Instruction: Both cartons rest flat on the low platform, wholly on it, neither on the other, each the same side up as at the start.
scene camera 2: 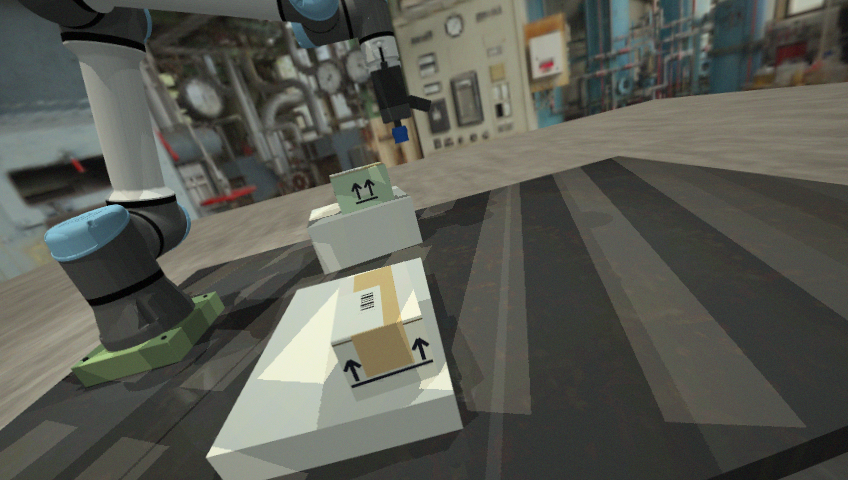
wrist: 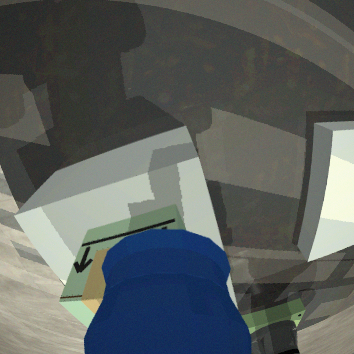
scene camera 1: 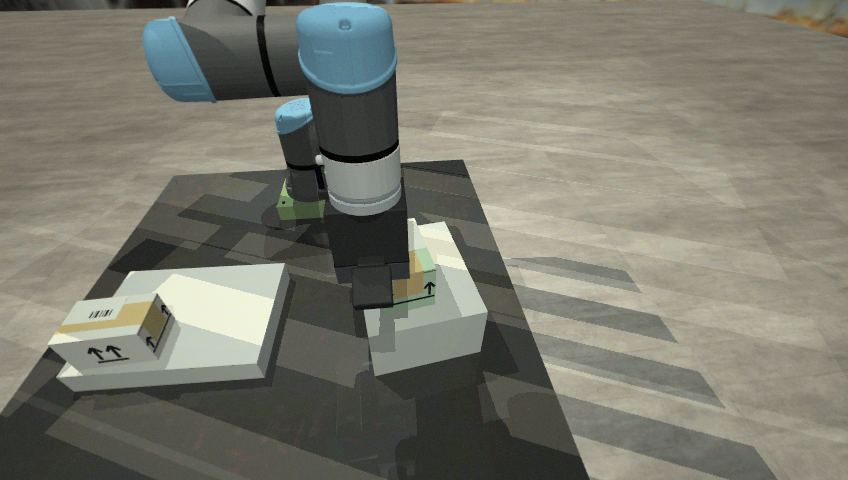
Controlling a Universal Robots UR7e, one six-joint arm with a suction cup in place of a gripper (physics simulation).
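Where they show: hand, tool point: [scene camera 2: 402, 141] [wrist: 165, 279]; arm's base, link origin: [scene camera 2: 153, 324] [wrist: 269, 333] [scene camera 1: 315, 186].
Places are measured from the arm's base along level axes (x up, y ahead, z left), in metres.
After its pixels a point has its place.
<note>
The white carton [scene camera 1: 101, 324] @[x 0.079, y 0.497, z -0.265 m] [scene camera 2: 368, 339] @[x 0.070, y 0.476, z -0.330 m] sits flat on the low platform [scene camera 1: 226, 350] @[x 0.003, y 0.514, z -0.092 m] [scene camera 2: 285, 410] @[x 0.003, y 0.366, z -0.318 m] [wrist: 342, 185] @[x 0.003, y 0.455, z -0.070 m], barcode up, arrows pointing up. It seems wholly on it, near the left side in scene camera 1. The green carton [scene camera 1: 427, 261] @[x 0.162, y 0.491, z 0.259 m] [scene camera 2: 361, 193] @[x 0.112, y 0.451, z 0.170 m] [wrist: 135, 220] @[x 0.084, y 0.517, z 0.219 m] stands on the taller white block [scene camera 1: 428, 342] @[x 0.024, y 0.548, z 0.256 m] [scene camera 2: 368, 234] @[x 0.019, y 0.441, z 0.141 m] [wrist: 100, 170] @[x 0.031, y 0.548, z 0.256 m], arrows up; the arm tool partly covers it in scene camera 1. My suction gripper [scene camera 2: 399, 135] [wrist: 165, 250] hangs above the green carton's level, apart from it, with nothing on its blue cup. The cup is hidden in scene camera 1.
The arm's green base plate [scene camera 1: 300, 209] @[x -0.013, y 0.087, z -0.030 m] [scene camera 2: 148, 350] @[x -0.007, y 0.050, z -0.089 m] [wrist: 277, 315] @[x -0.012, y 0.086, z -0.011 m] stands at the back of the dark table [scene camera 1: 333, 440] @[x -0.045, y 0.663, z 0.094 m] [scene camera 2: 571, 333] @[x -0.045, y 0.699, z -0.274 m]. The taller block stands beside the low platform, with a strip of table between them. The arm hangs over the taller block.
</note>
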